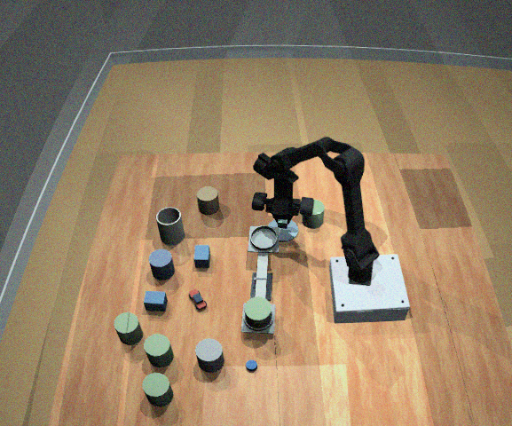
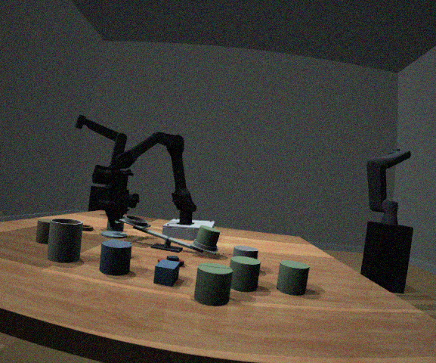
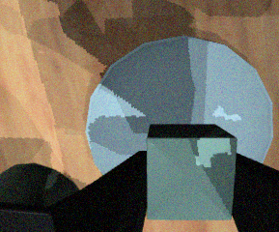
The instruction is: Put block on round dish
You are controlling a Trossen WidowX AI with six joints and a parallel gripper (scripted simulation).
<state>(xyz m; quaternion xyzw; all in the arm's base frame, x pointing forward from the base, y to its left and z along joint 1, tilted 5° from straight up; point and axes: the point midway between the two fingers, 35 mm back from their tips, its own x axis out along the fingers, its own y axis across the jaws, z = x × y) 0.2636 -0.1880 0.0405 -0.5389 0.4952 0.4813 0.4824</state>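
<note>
The round dish lies 3 cm below my gripper tip. Round my gripper tip: pale green block right at my gripper tip; balance 24 cm to the left, 2 cm ahead, 1 cm below; balance beam 24 cm to the left, 2 cm ahead.
</note>
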